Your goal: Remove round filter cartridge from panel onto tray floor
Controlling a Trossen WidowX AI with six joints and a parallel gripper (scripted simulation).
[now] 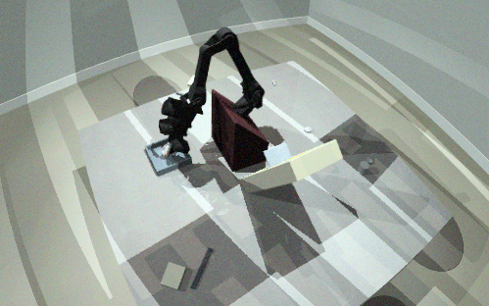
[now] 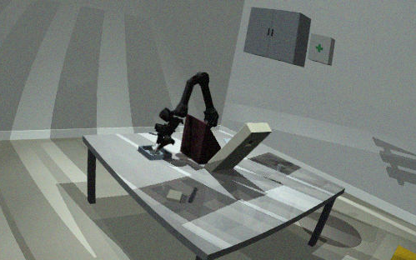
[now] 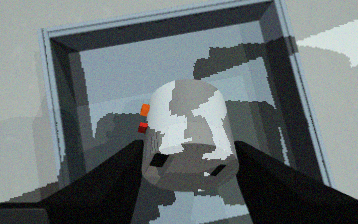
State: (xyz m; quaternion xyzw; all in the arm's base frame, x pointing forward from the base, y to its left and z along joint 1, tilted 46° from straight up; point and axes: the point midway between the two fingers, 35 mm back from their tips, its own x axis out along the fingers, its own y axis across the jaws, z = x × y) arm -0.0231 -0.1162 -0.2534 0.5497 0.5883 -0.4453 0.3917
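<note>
The round filter cartridge is right at my gripper tip. The rest, counted from my gripper tip: shallow blue-grey tray 40 mm below, 10 mm to the right.
</note>
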